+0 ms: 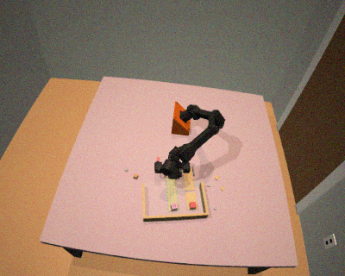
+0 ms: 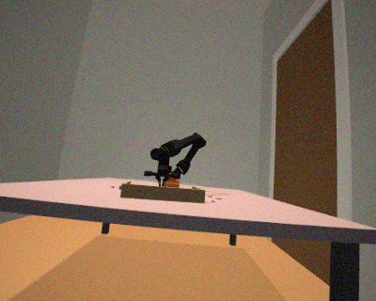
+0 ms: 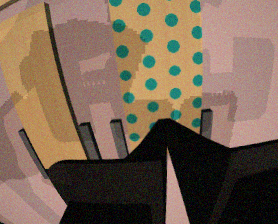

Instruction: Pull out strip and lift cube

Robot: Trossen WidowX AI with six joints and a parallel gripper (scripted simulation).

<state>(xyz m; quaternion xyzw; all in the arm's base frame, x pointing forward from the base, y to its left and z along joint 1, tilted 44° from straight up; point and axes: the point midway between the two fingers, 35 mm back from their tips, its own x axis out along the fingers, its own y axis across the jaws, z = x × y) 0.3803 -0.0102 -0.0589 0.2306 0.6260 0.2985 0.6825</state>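
My gripper tip is now 20 cm short of the pink labelled cube, 3 cm to the right of it and 1 cm below it. The rest, counted from my gripper tip: plain yellow strip (1 cm ahead, 10 cm to the left).
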